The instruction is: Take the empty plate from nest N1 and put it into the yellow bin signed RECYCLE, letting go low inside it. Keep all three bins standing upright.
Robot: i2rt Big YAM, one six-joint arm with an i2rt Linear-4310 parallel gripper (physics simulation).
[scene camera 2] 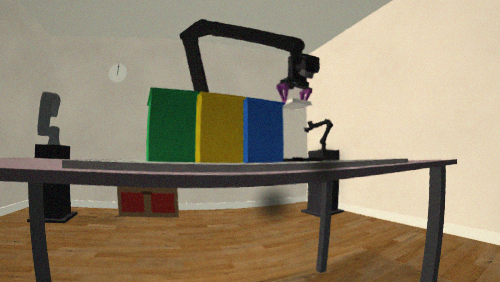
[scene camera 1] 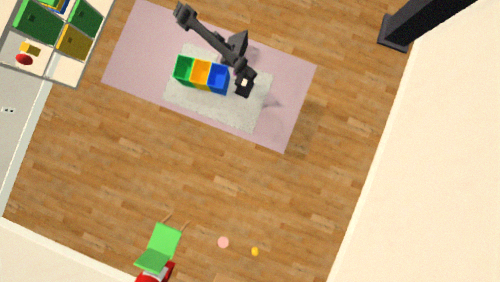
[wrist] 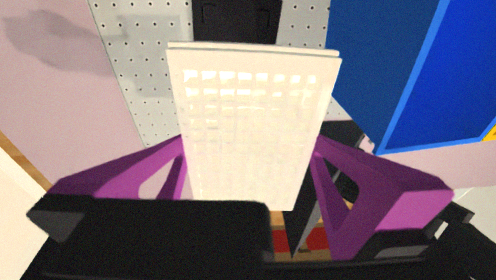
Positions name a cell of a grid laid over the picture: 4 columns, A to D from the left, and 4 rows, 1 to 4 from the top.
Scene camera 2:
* blue bin: C2
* green bin: B2
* yellow bin: B2
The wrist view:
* my gripper: C2
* blue bin: D2
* white plate: C2
